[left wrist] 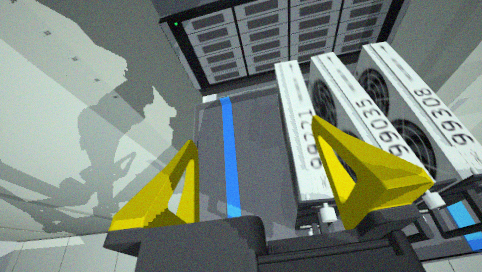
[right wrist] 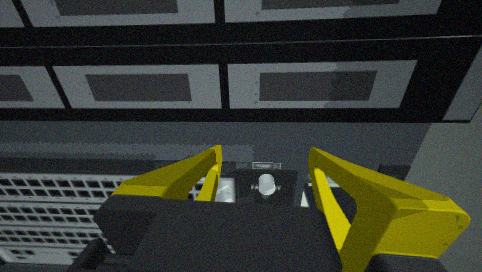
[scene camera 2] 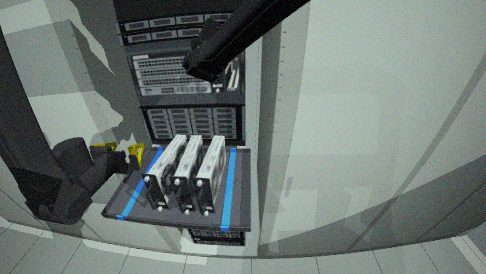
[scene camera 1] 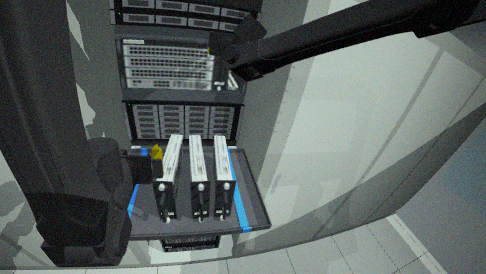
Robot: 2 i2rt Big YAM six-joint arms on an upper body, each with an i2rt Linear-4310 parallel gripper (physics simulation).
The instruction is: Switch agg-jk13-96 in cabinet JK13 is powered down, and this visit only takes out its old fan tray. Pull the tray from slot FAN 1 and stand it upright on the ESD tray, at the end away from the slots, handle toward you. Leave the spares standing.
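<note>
The old fan tray [right wrist: 245, 187] [scene camera 1: 220, 75] sits in slot FAN 1, its dark face and white knob between the right fingers in the right wrist view. My right gripper [right wrist: 264, 153] is open around that face, holding nothing. Three white spares stand upright on the dark ESD tray [scene camera 1: 254, 202] [scene camera 2: 242, 195] [left wrist: 257, 150]: 99221 [left wrist: 292, 110] [scene camera 1: 172, 155], 99035 [left wrist: 345, 95] [scene camera 1: 198, 157] and 99308 [left wrist: 405, 80] [scene camera 1: 223, 157]. My left gripper [left wrist: 251, 133] [scene camera 2: 120, 149] is open and empty at the ESD tray's left side, its right finger overlapping 99221 in the left wrist view. The right arm partly hides the switch [scene camera 1: 167, 62].
A blue tape strip [left wrist: 230, 155] [scene camera 2: 134, 197] runs along the ESD tray's left part; another strip [scene camera 2: 229, 190] [scene camera 1: 241, 205] is right of the spares. Drive-bay units are above [scene camera 1: 189, 8] and below [scene camera 1: 182, 121] the switch. A pale cabinet side panel [scene camera 2: 370, 125] stands at the right.
</note>
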